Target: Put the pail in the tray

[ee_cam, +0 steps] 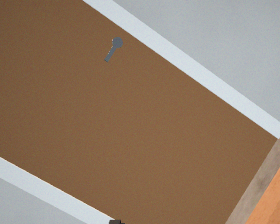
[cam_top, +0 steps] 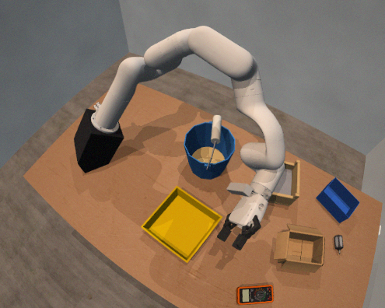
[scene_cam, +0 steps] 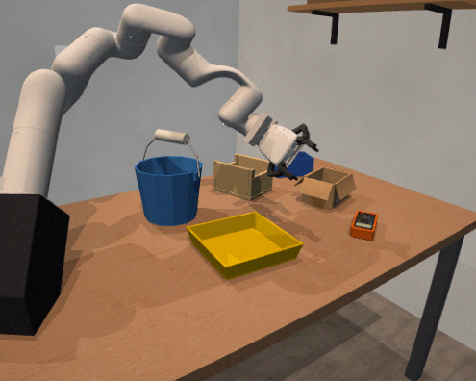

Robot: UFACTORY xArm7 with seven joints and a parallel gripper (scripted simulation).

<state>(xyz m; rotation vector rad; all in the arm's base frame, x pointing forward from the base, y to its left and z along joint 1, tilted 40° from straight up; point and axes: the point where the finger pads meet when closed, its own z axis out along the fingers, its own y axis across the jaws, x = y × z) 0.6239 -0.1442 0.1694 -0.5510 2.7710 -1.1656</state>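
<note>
Now: the blue pail 29 cm behind my hand, 25 cm to the left of it and 7 cm below it. Round my hand: cardboard box (24 cm ahead, 19 cm to the left, 17 cm below); then orange multimeter (20 cm ahead, 5 cm to the right, 19 cm below); then yellow drip tray (18 cm behind, 3 cm to the right, 20 cm below).
</note>
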